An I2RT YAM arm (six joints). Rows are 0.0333 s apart.
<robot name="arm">
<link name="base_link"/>
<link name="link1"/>
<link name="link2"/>
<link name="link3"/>
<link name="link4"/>
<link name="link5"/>
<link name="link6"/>
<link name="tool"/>
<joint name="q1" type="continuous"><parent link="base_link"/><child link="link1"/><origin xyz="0 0 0.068"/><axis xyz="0 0 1"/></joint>
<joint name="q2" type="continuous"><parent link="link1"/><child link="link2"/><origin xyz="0.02 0.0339 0.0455"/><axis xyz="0 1 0"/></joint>
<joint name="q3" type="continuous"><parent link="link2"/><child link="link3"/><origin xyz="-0.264 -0.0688 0"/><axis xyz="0 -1 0"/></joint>
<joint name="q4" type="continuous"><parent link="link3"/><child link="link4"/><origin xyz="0.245 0.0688 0.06"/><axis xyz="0 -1 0"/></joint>
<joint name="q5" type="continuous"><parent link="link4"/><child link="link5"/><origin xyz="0.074 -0.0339 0.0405"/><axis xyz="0 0 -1"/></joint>
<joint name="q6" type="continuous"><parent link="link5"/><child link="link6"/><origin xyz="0.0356 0 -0.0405"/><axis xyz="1 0 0"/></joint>
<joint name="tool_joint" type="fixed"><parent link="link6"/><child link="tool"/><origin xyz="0 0 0" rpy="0 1.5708 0"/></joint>
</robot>
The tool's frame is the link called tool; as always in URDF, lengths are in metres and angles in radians. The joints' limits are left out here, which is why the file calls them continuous.
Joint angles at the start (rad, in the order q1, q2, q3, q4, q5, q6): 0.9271, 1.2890, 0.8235, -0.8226, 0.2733, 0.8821
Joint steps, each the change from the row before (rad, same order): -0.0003, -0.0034, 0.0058, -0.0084, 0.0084, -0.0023; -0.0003, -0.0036, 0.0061, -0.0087, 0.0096, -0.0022; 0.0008, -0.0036, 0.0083, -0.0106, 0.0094, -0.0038; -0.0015, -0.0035, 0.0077, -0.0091, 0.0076, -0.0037; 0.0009, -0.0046, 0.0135, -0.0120, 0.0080, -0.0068; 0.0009, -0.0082, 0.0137, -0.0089, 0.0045, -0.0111; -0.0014, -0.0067, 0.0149, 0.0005, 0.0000, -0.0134; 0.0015, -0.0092, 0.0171, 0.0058, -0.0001, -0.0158; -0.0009, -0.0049, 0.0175, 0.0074, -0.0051, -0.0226; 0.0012, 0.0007, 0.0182, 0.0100, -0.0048, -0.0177; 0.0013, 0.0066, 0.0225, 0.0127, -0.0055, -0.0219
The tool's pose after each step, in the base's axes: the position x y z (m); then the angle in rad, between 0 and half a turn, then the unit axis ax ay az. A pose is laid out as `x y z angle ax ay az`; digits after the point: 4 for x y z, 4 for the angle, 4 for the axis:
0.1414 0.1719 0.2089 2.7476 -0.0033 0.9997 0.0243
0.1415 0.1714 0.2111 2.7395 -0.0034 0.9998 0.0214
0.1415 0.1711 0.2139 2.7314 -0.0050 0.9998 0.0186
0.1419 0.1706 0.2166 2.7242 -0.0053 0.9998 0.0165
0.1421 0.1708 0.2210 2.7143 -0.0081 0.9998 0.0158
0.1421 0.1709 0.2262 2.7028 -0.0127 0.9998 0.0184
0.1432 0.1718 0.2318 2.6889 -0.0168 0.9995 0.0255
0.1439 0.1733 0.2388 2.6688 -0.0228 0.9991 0.0365
0.1453 0.1751 0.2452 2.6531 -0.0317 0.9984 0.0471
0.1469 0.1779 0.2508 2.6385 -0.0393 0.9976 0.0574
0.1493 0.1820 0.2566 2.6231 -0.0492 0.9965 0.0678

